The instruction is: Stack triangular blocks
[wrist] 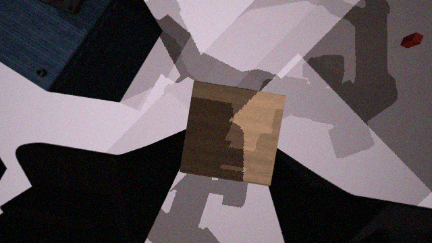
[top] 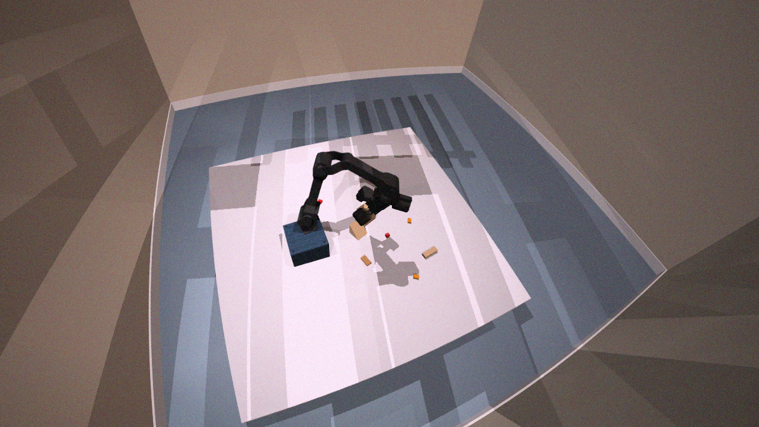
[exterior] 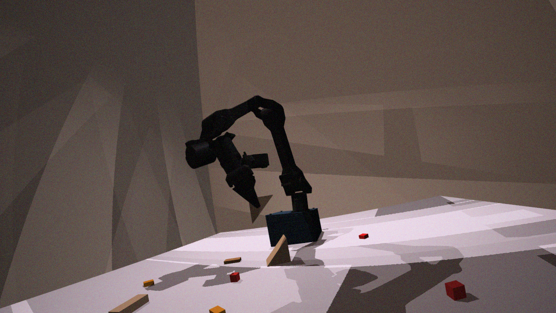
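The triangular block is 3 cm behind my gripper tip, 3 cm to the left of it and 14 cm below it.
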